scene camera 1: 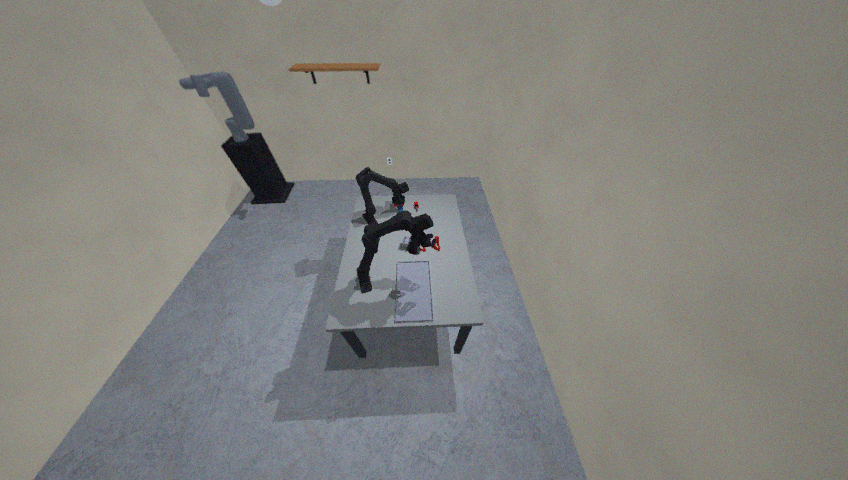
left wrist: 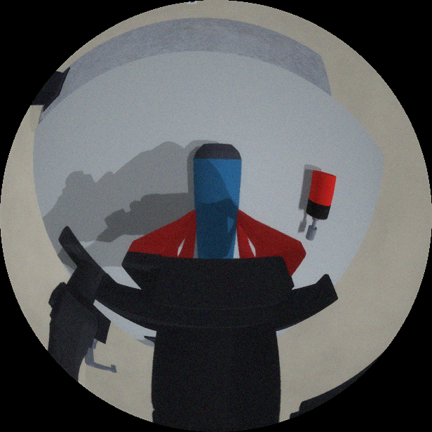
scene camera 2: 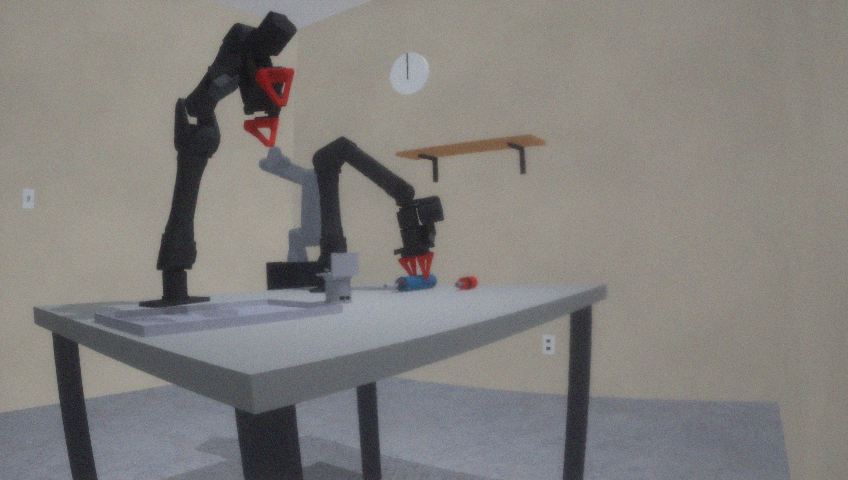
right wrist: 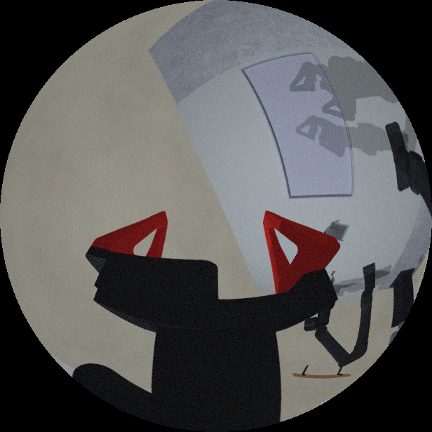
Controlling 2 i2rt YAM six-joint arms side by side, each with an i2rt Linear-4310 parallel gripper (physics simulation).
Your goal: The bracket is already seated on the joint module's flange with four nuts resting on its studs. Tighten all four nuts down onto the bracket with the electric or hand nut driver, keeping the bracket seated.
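Where they show: left gripper, fingertip midpoint: (scene camera 1: 400, 207) (scene camera 2: 421, 280); right gripper, fingertip midpoint: (scene camera 1: 432, 250) (scene camera 2: 276, 126); left arm's base, origin of the base link: (scene camera 1: 370, 220); right arm's base, origin of the base link: (scene camera 1: 364, 279) (scene camera 2: 175, 303).
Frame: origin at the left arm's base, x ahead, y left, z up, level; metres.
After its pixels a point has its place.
The blue driver (scene camera 1: 399, 209) @(x 0.246, y -0.039, z 0.038 m) (scene camera 2: 410, 283) @(x 0.252, y -0.089, z 0.022 m) (left wrist: 217, 182) lies level at the tabletop, its thin shaft pointing toward the joint module in scene camera 2. My left gripper (scene camera 2: 418, 275) @(x 0.274, y -0.003, z 0.025 m) (left wrist: 216, 215) points down and is shut on the blue handle, one red finger on each side. The grey joint module (scene camera 2: 338, 289) @(x 0.128, y -0.419, z 0.031 m) stands upright with the pale bracket (scene camera 2: 344, 264) @(x 0.144, y -0.418, z 0.085 m) on it. The nuts are too small to make out. A short red driver (scene camera 1: 415, 204) @(x 0.400, y -0.042, z 0.025 m) (scene camera 2: 467, 282) @(x 0.406, y -0.078, z 0.021 m) (left wrist: 321, 190) lies beside the blue one. My right gripper (scene camera 1: 430, 245) @(x 0.096, y -0.735, z 0.324 m) (scene camera 2: 277, 124) @(x 0.096, y -0.735, z 0.324 m) (right wrist: 215, 216) is open and empty, high above the table.
A flat pale tray (scene camera 1: 414, 270) @(x 0.051, y -0.606, z 0.004 m) (scene camera 2: 142, 328) @(x -0.038, y -0.958, z 0.012 m) (right wrist: 320, 190) lies on the table (scene camera 1: 458, 297) @(x 0.180, y -0.921, z 0.000 m) (scene camera 2: 252, 356) @(x 0.171, y -1.037, z 0.000 m), in front of the right arm's base. A wooden shelf (scene camera 1: 335, 67) (scene camera 2: 470, 146) is on the wall. A grey arm (scene camera 1: 235, 104) stands on a black pedestal behind the table.
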